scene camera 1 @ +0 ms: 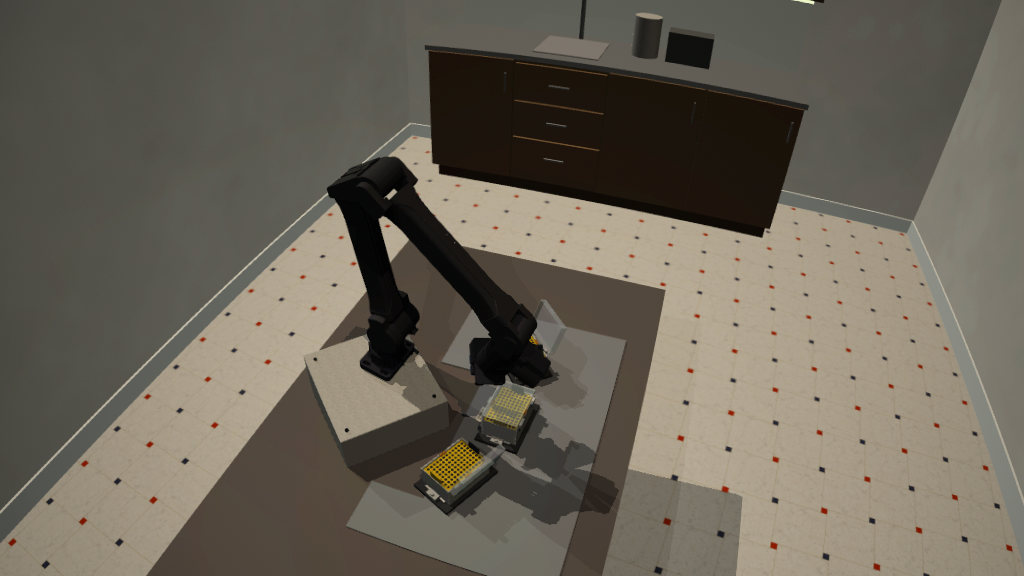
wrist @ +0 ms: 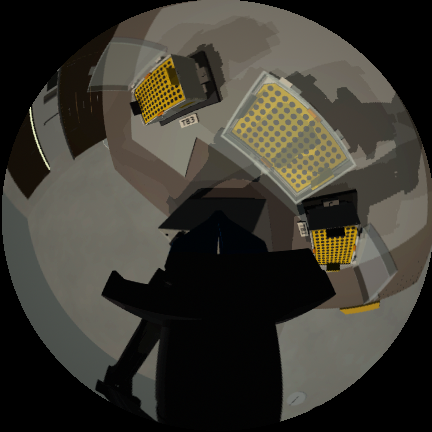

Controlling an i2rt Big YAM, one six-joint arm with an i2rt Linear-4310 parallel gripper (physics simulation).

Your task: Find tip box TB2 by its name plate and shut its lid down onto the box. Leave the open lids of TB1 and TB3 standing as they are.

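Frame: origin at the arm's base, x ahead, y down, z left, level; metres.
Seen in the pictures: gripper, between the fingertips: (scene camera 1: pixel 476 373) (wrist: pixel 217 215); arm's base, origin of its link: (scene camera 1: pixel 387 357).
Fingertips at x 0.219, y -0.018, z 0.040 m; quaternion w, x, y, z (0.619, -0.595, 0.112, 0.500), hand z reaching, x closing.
Offsets run from my fingertips to a thing's middle. "spot": to the spot under its first point. Level surfaces: height alone.
Tip box TB2 {dx +0.071, dy +0.096, dz +0.001 m} (scene camera 1: pixel 506 409) (wrist: pixel 292 137) is the middle box; its clear lid lies over the yellow rack. I cannot tell whether the lid sits flush, and its name plate is not readable. My gripper (scene camera 1: pixel 488 368) (wrist: pixel 217 215) is shut and empty, above the mat near TB2, its tips partly lost against dark parts. TB3 {dx +0.024, dy +0.071, dz +0.205 m} (wrist: pixel 160 92), with a readable plate, is at upper left in the wrist view, its lid {spot: dx +0.072, dy +0.031, dz +0.261 m} (scene camera 1: pixel 549 325) (wrist: pixel 122 65) standing open. TB1 {dx +0.053, dy +0.071, dz -0.197 m} (scene camera 1: pixel 454 465) (wrist: pixel 335 245) is the nearest box in the scene view; its lid {dx +0.117, dy +0.030, dz -0.217 m} (scene camera 1: pixel 486 458) (wrist: pixel 377 265) stands open.
The arm rises from a pale pedestal (scene camera 1: pixel 372 401) left of the boxes. The boxes stand on a grey mat {dy +0.135 m} (scene camera 1: pixel 429 533) over a brown floor area (scene camera 1: pixel 236 515). In the scene view the arm's wrist hides most of TB3. A dark cabinet (scene camera 1: pixel 648 143) stands at the back wall.
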